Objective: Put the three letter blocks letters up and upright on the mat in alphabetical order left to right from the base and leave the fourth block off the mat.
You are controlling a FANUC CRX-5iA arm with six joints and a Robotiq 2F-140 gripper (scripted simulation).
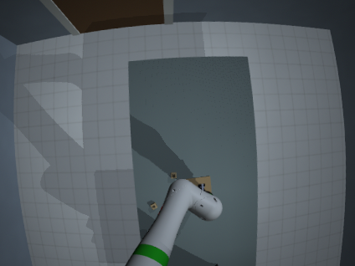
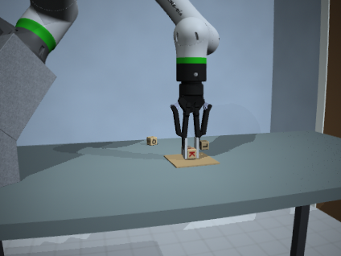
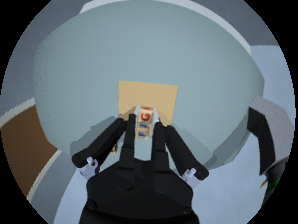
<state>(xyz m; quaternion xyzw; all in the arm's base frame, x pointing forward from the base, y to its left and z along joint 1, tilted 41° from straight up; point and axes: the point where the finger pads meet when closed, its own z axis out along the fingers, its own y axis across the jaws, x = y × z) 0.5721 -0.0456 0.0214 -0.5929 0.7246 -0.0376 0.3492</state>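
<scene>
Right now my hand is 40 mm above the tan mat.
</scene>
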